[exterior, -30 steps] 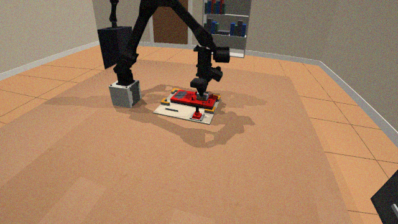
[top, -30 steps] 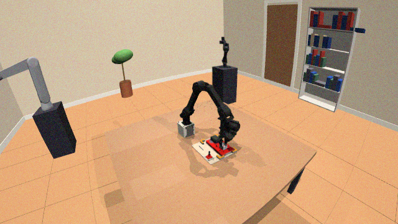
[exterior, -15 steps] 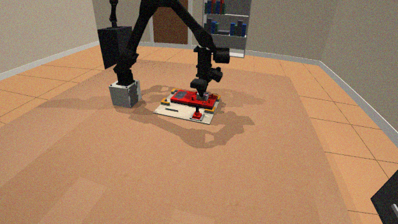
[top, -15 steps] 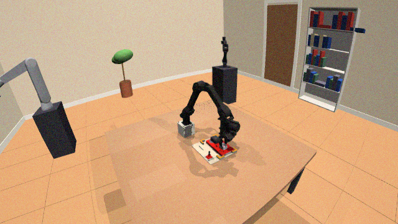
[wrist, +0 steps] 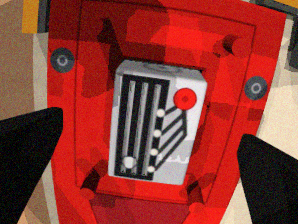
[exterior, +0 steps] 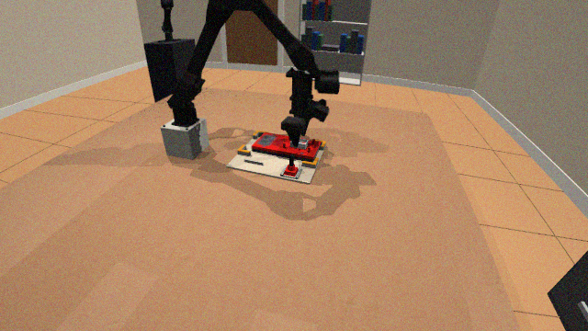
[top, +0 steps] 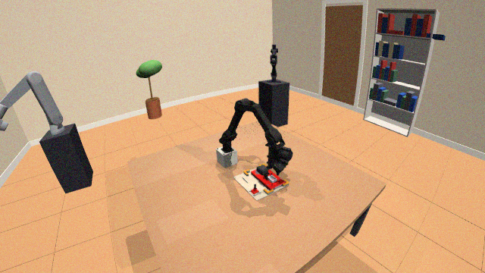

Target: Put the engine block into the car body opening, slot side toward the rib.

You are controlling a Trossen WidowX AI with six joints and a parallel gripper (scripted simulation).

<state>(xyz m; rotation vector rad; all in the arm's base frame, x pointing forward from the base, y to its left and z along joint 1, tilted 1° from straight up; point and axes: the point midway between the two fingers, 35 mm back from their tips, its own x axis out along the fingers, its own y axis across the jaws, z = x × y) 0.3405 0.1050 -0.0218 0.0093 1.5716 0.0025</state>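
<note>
The grey engine block lies 20 mm below my gripper tip.
</note>
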